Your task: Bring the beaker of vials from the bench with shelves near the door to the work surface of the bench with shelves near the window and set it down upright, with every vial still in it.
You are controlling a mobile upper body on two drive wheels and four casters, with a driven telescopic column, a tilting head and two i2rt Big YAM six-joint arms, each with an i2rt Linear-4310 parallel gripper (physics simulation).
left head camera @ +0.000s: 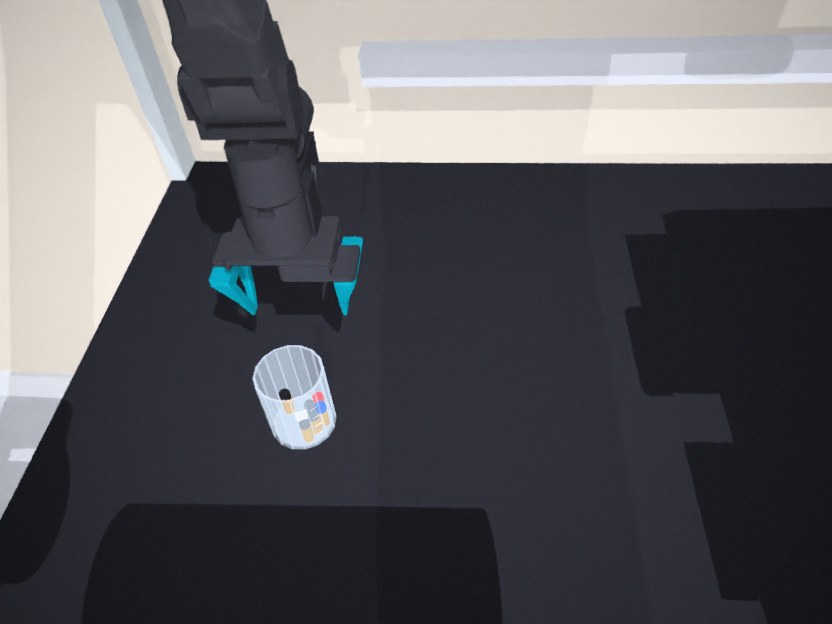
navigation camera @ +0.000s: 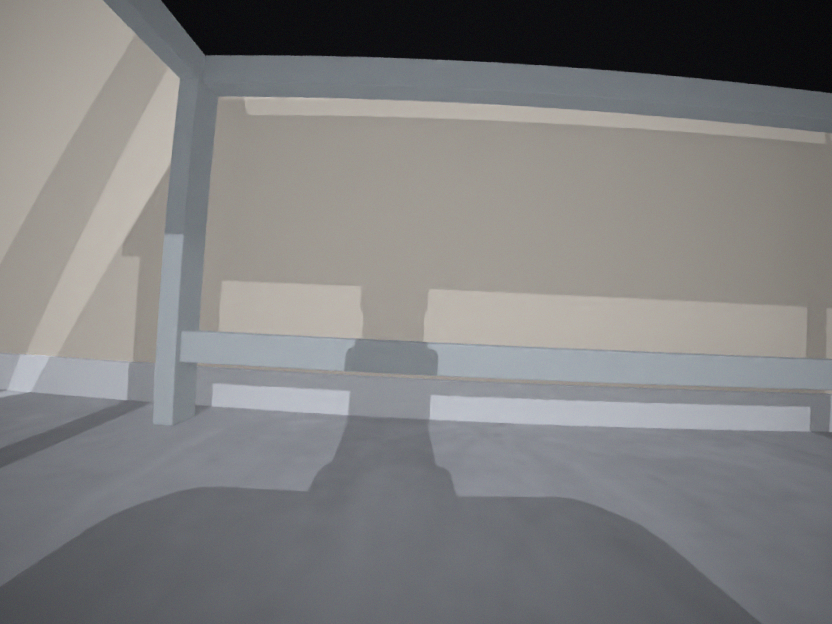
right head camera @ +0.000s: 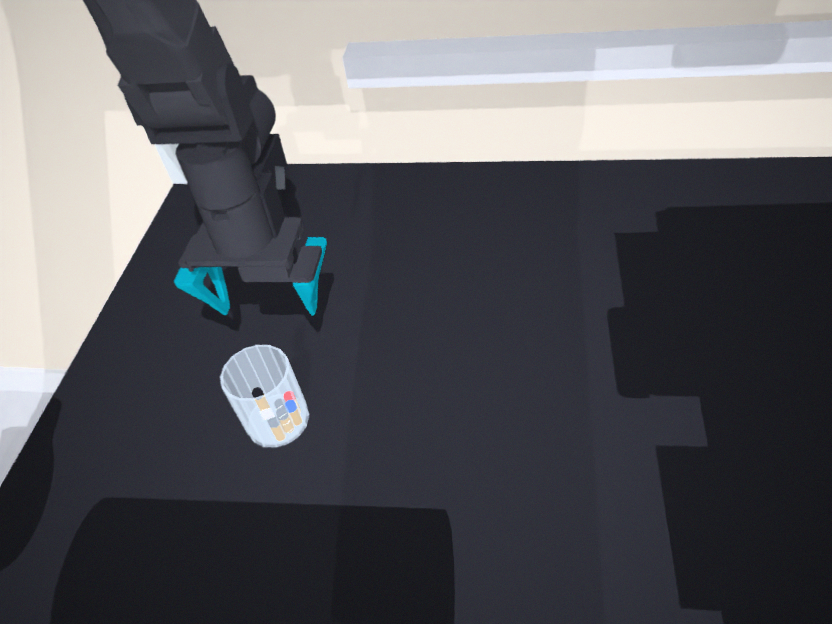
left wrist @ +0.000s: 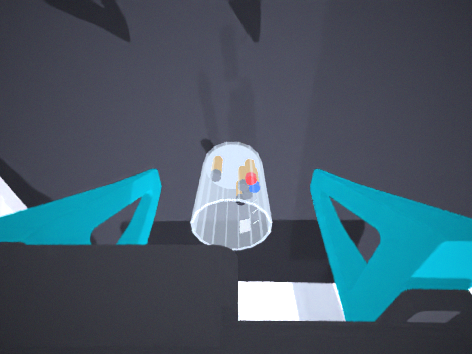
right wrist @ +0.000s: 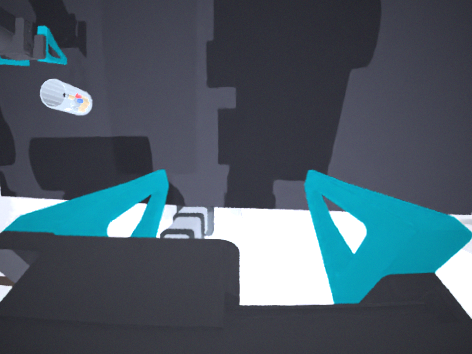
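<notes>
A clear beaker (left head camera: 295,403) (right head camera: 266,399) (left wrist: 232,195) (right wrist: 66,97) stands upright on the dark bench top (left head camera: 470,376) (right head camera: 443,376), left of centre in both head views. Several vials with tan bodies and red, blue, grey and black caps lie or lean inside it. My left gripper (left head camera: 300,314) (right head camera: 270,314) (left wrist: 235,177) is open and empty; in the head views it shows above the beaker in the picture, apart from it. In the left wrist view the beaker shows between the fingertips' directions, beyond them. My right gripper (right wrist: 236,177) is open and empty, far from the beaker.
A pale shelf bar (left head camera: 483,63) (right head camera: 470,61) runs along the wall behind the bench. A grey upright post (left head camera: 151,94) stands at the back left corner. The navigation camera shows the bench's legs (navigation camera: 181,282) and a low crossbar (navigation camera: 604,362).
</notes>
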